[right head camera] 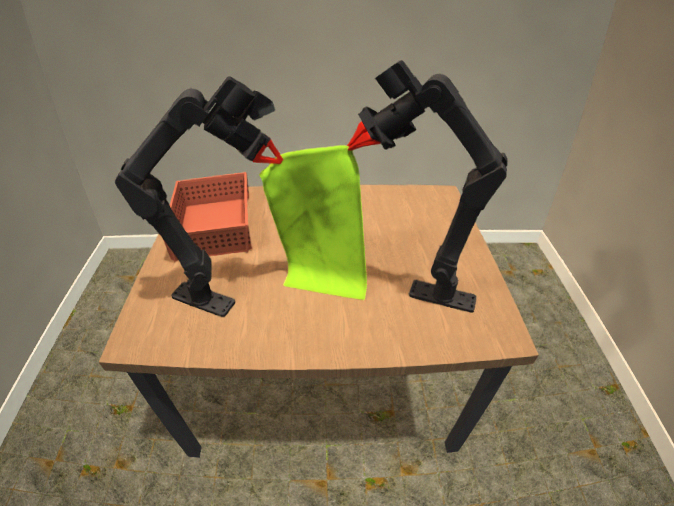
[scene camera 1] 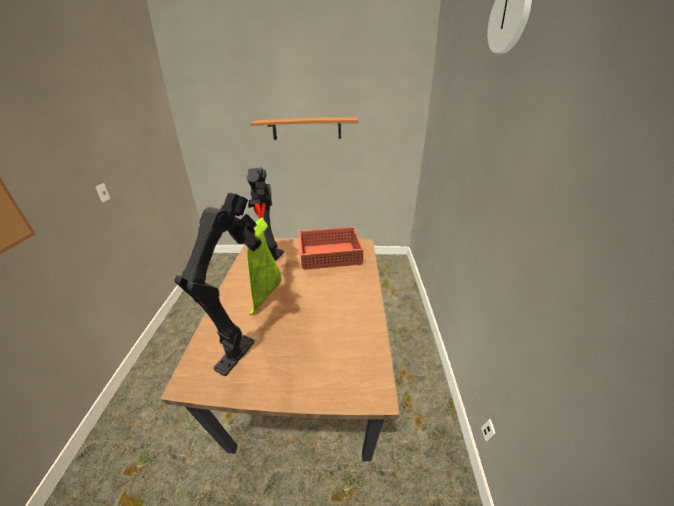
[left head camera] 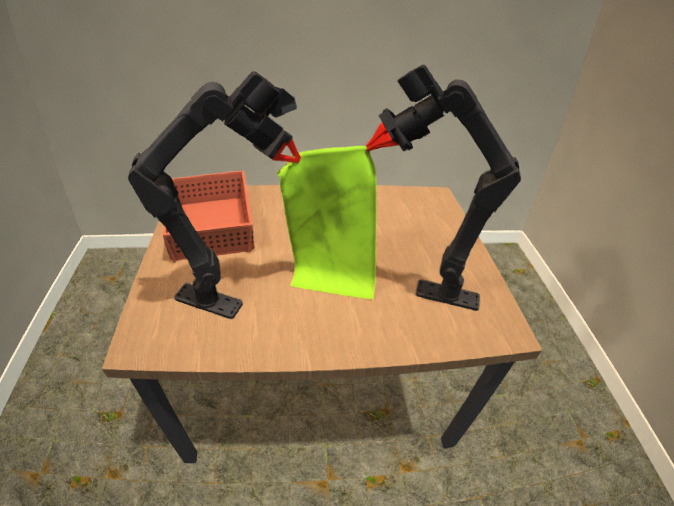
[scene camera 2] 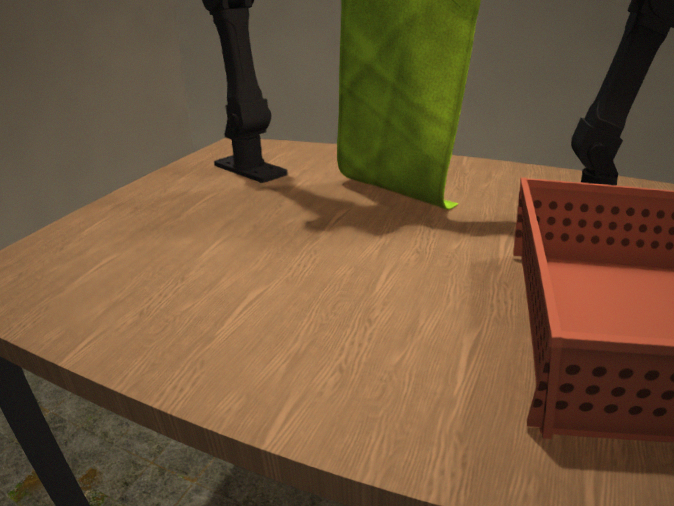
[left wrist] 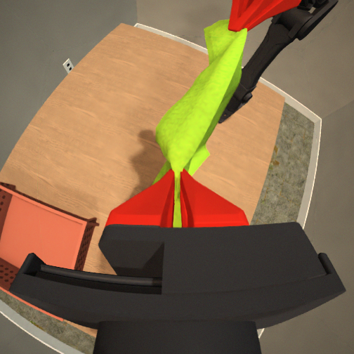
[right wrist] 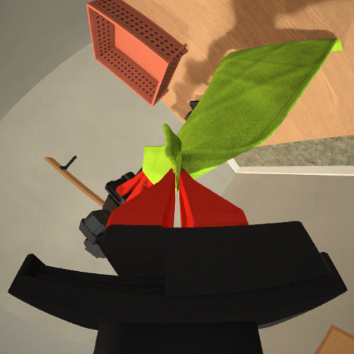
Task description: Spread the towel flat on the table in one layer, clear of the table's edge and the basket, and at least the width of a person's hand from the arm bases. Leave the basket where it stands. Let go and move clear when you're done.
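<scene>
The lime-green towel [left head camera: 333, 228] [right head camera: 321, 228] [scene camera 1: 263, 275] [scene camera 2: 400, 98] [left wrist: 200, 110] [right wrist: 245, 100] hangs upright between my two grippers, its lower end at the table top between the arm bases, with a short strip bent along the table. My left gripper [left head camera: 298, 159] [right head camera: 281, 160] [left wrist: 177, 174] is shut on its upper left part; a small flap sticks out beside the fingers. My right gripper [left head camera: 368, 148] [right head camera: 349, 147] [right wrist: 176, 174] is shut on its upper right corner. Both grippers are out of view in scene camera 2. The red basket [left head camera: 215, 239] [right head camera: 215, 242] [scene camera 1: 331, 258] [scene camera 2: 604, 348] stands apart from the towel.
The wooden table [left head camera: 326, 337] [right head camera: 321, 337] [scene camera 1: 332, 354] [scene camera 2: 272, 305] carries both arm bases. The left base plate [left head camera: 223, 306] stands left of the towel's lower end and the right base plate [left head camera: 468, 299] right of it. The basket is at the back left in the head views.
</scene>
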